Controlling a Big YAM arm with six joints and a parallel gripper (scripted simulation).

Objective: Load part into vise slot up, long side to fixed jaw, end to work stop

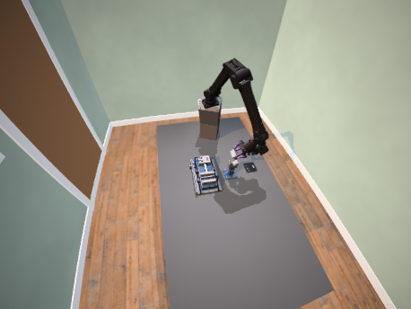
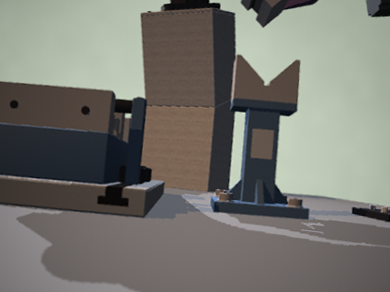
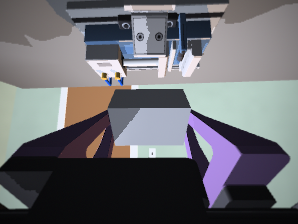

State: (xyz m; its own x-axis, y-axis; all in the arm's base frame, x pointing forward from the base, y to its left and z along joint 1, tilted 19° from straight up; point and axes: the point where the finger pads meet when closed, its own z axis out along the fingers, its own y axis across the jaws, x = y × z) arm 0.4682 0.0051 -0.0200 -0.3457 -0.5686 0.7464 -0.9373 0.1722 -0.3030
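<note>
The part lies 1 cm to the right of my hand and 1 cm below it. The rest, counted from my hand: dark work stop rod (15 cm to the right, 15 cm below, 3 cm ahead); moving jaw (19 cm to the right, 16 cm below, 1 cm behind); air cylinder rod (18 cm to the right, 16 cm below, 6 cm behind).
</note>
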